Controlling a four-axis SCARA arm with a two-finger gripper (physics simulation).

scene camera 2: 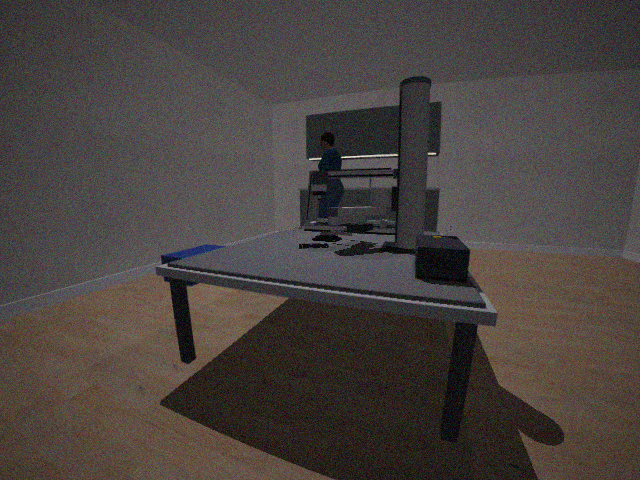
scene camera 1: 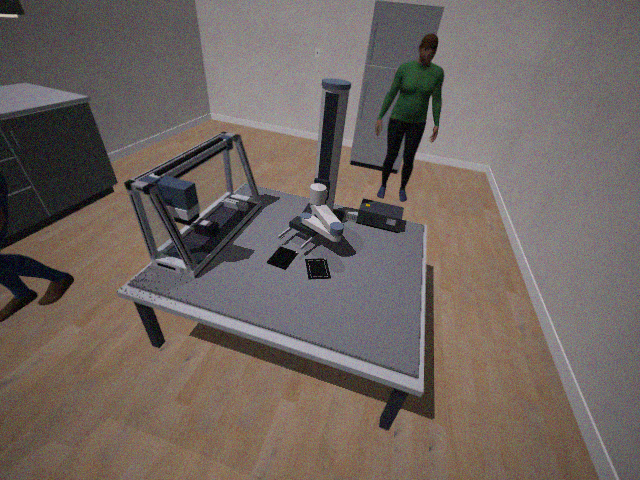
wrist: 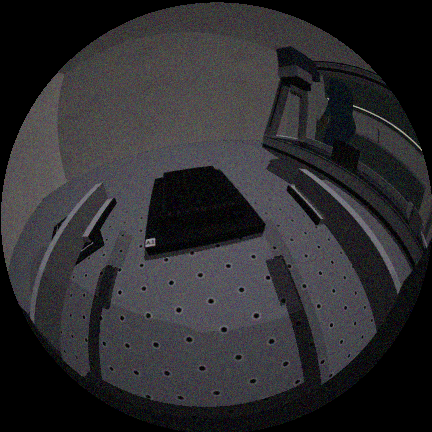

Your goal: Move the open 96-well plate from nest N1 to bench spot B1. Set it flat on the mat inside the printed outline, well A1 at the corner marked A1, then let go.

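Note:
Black well plate (wrist: 192,196) visible.

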